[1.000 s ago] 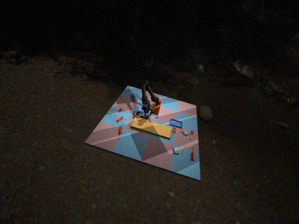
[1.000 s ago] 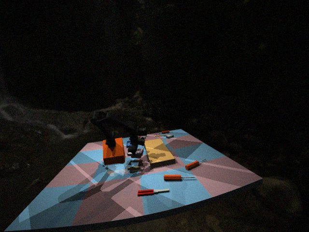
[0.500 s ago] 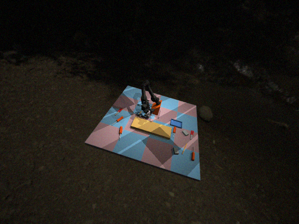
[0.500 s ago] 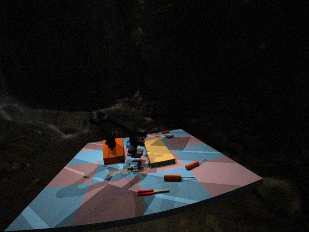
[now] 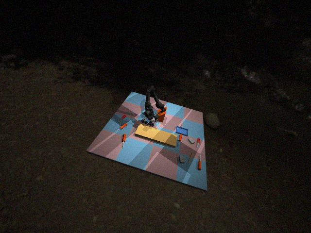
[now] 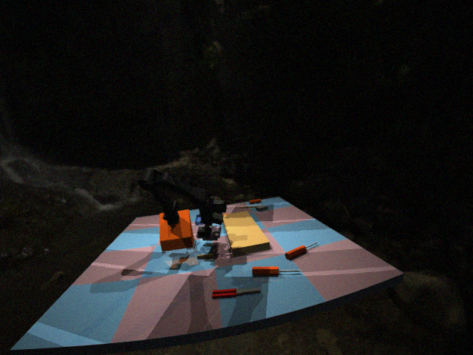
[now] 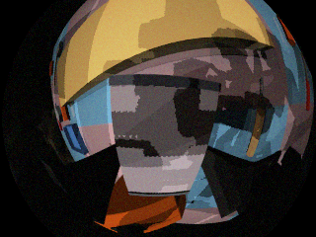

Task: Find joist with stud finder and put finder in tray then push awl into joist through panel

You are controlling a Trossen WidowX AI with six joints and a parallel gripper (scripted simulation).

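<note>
My gripper tip is now 10 mm past the awl, 130 mm to the left of it and 60 mm above it. From my gripper tip the other things lie so: blue tray (10 mm behind, 420 mm to the left, 60 mm below); stud finder (10 mm behind, 10 mm to the left, 20 mm below).
</note>
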